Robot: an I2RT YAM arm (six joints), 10 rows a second.
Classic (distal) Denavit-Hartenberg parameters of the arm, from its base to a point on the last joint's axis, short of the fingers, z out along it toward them. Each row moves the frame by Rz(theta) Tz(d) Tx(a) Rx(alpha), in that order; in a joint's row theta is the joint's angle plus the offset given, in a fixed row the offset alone. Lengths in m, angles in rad.
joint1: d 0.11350; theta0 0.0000; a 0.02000; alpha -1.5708
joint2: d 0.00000; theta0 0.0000; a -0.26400; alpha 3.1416
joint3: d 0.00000; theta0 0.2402; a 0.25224; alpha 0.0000
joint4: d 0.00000; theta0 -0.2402; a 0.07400; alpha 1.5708
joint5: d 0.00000; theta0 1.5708; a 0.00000; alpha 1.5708
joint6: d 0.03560; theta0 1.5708; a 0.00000; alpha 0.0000
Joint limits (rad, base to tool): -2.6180..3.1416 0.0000..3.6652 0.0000..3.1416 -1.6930..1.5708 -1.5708..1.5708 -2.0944..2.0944
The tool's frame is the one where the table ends.
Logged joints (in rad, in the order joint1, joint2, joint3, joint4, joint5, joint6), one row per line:
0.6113, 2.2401, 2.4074, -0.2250, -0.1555, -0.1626
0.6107, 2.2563, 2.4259, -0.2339, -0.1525, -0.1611
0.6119, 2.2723, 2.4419, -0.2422, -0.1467, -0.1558
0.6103, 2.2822, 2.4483, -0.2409, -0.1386, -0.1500
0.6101, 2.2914, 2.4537, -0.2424, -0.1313, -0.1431
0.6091, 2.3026, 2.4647, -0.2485, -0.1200, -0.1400
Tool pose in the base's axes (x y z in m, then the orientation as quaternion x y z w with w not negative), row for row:
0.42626, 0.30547, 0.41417, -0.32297, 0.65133, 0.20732, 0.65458
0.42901, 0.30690, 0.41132, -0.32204, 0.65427, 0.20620, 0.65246
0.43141, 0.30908, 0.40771, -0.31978, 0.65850, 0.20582, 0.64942
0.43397, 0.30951, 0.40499, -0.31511, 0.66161, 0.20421, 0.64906
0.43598, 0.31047, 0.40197, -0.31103, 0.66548, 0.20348, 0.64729
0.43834, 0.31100, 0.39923, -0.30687, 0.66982, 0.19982, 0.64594
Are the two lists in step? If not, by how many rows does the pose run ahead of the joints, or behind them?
They are in step.
